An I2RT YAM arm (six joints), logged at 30 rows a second.
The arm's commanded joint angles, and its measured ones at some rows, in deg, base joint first. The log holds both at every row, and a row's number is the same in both.
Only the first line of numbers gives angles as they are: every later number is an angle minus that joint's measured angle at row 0.
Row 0, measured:
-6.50 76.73 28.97 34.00 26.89 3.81
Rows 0 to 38, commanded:
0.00 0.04 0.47 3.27 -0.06 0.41
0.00 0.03 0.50 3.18 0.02 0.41
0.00 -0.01 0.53 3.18 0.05 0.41
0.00 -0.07 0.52 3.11 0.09 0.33
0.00 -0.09 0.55 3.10 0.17 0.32
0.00 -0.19 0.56 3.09 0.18 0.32
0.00 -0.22 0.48 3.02 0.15 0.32
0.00 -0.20 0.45 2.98 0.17 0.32
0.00 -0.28 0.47 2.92 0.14 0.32
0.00 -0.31 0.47 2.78 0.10 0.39
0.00 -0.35 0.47 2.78 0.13 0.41
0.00 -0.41 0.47 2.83 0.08 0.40
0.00 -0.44 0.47 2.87 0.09 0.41
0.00 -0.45 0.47 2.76 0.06 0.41
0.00 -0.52 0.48 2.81 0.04 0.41
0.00 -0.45 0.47 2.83 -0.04 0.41
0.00 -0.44 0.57 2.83 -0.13 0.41
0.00 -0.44 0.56 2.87 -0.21 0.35
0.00 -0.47 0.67 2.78 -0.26 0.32
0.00 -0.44 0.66 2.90 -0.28 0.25
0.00 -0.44 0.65 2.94 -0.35 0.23
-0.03 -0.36 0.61 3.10 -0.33 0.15
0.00 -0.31 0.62 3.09 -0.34 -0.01
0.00 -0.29 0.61 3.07 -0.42 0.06
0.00 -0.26 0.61 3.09 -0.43 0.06
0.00 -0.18 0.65 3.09 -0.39 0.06
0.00 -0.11 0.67 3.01 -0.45 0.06
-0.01 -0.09 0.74 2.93 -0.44 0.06
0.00 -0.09 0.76 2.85 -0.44 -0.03
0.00 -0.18 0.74 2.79 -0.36 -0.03
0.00 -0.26 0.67 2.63 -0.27 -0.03
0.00 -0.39 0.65 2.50 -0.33 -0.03
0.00 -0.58 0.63 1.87 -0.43 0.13
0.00 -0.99 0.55 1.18 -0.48 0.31
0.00 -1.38 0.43 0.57 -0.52 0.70
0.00 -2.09 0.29 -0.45 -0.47 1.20
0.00 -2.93 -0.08 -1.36 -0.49 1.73
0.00 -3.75 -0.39 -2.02 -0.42 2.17
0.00 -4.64 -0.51 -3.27 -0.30 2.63
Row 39, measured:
0.00 -2.93 -0.15 -1.60 -0.54 0.40
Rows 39 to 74, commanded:
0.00 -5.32 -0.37 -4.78 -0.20 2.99
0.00 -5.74 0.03 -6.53 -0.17 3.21
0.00 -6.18 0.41 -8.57 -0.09 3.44
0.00 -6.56 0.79 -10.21 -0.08 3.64
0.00 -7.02 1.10 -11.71 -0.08 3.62
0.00 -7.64 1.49 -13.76 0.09 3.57
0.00 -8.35 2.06 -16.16 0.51 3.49
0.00 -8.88 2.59 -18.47 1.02 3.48
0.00 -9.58 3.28 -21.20 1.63 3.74
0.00 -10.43 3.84 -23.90 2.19 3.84
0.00 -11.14 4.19 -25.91 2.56 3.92
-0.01 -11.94 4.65 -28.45 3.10 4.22
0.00 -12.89 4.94 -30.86 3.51 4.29
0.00 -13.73 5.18 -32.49 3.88 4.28
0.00 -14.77 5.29 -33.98 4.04 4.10
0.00 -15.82 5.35 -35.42 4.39 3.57
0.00 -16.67 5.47 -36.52 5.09 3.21
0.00 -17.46 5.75 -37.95 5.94 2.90
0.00 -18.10 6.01 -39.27 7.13 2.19
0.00 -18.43 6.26 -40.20 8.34 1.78
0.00 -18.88 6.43 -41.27 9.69 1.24
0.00 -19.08 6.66 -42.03 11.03 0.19
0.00 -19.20 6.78 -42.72 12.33 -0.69
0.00 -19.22 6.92 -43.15 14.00 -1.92
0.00 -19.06 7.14 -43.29 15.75 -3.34
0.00 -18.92 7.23 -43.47 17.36 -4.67
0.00 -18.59 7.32 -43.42 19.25 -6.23
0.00 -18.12 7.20 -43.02 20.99 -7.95
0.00 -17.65 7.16 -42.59 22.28 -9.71
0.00 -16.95 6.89 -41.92 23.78 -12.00
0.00 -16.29 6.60 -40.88 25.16 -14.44
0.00 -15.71 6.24 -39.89 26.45 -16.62
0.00 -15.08 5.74 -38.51 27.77 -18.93
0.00 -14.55 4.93 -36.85 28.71 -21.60
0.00 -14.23 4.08 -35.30 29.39 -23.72
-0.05 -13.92 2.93 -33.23 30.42 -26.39
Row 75, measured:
0.00 -14.54 4.48 -38.89 24.40 -17.11
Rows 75 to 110, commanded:
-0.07 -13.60 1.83 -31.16 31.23 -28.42
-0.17 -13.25 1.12 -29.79 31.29 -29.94
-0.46 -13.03 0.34 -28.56 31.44 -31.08
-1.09 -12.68 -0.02 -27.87 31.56 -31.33
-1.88 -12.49 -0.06 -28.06 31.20 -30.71
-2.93 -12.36 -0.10 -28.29 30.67 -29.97
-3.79 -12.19 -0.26 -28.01 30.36 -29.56
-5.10 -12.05 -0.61 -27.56 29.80 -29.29
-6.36 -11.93 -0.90 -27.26 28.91 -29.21
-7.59 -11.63 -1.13 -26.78 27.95 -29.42
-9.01 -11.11 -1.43 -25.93 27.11 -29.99
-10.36 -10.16 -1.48 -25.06 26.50 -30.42
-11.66 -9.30 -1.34 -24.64 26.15 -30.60
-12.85 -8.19 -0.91 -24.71 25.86 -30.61
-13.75 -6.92 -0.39 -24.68 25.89 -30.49
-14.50 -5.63 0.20 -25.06 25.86 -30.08
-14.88 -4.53 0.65 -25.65 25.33 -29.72
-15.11 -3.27 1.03 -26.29 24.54 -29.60
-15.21 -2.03 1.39 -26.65 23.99 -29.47
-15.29 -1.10 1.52 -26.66 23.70 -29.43
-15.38 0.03 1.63 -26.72 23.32 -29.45
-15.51 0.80 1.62 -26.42 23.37 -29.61
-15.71 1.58 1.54 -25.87 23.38 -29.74
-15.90 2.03 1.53 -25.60 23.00 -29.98
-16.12 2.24 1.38 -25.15 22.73 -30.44
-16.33 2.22 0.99 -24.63 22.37 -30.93
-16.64 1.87 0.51 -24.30 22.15 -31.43
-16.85 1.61 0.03 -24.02 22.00 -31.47
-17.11 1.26 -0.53 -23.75 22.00 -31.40
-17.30 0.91 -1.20 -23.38 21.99 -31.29
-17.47 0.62 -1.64 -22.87 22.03 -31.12
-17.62 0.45 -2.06 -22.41 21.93 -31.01
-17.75 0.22 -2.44 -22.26 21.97 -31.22
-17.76 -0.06 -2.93 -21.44 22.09 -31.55
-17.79 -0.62 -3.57 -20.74 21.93 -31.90
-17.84 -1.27 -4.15 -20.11 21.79 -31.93
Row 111, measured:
-17.66 -0.11 -3.08 -24.44 22.30 -31.05
